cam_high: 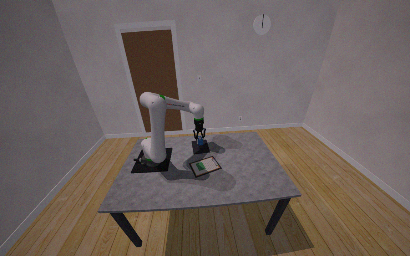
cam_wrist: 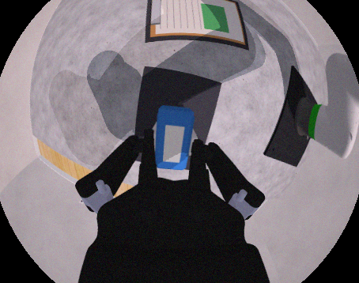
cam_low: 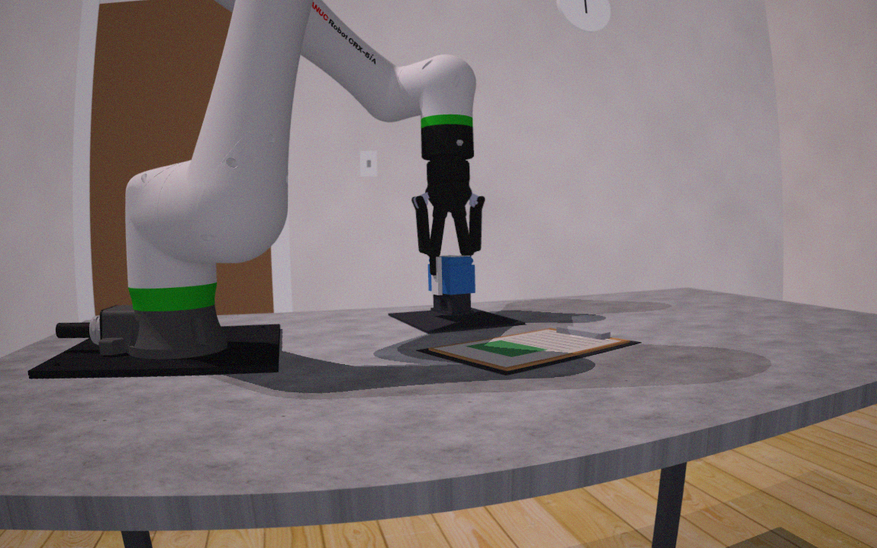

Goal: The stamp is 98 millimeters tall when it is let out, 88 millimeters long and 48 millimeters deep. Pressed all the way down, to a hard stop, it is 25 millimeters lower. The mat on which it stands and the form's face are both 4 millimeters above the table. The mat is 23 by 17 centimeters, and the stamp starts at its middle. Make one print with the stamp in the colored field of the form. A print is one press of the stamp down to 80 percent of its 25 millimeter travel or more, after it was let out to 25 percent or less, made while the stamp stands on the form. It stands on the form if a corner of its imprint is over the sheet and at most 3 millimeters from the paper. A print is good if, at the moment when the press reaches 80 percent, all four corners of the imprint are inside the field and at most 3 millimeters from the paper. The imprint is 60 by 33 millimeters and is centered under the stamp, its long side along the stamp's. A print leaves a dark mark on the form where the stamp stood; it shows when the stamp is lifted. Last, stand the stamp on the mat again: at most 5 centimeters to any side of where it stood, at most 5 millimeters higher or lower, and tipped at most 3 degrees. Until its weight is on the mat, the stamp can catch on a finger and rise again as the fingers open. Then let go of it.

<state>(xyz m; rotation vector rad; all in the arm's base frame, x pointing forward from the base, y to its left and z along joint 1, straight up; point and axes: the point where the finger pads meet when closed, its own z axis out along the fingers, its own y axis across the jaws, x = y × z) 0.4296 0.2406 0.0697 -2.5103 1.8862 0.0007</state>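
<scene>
The dark mat is 80 mm below my hand. Also, from my hand: stamp base (50 mm below); blue stamp (20 mm below).
</scene>
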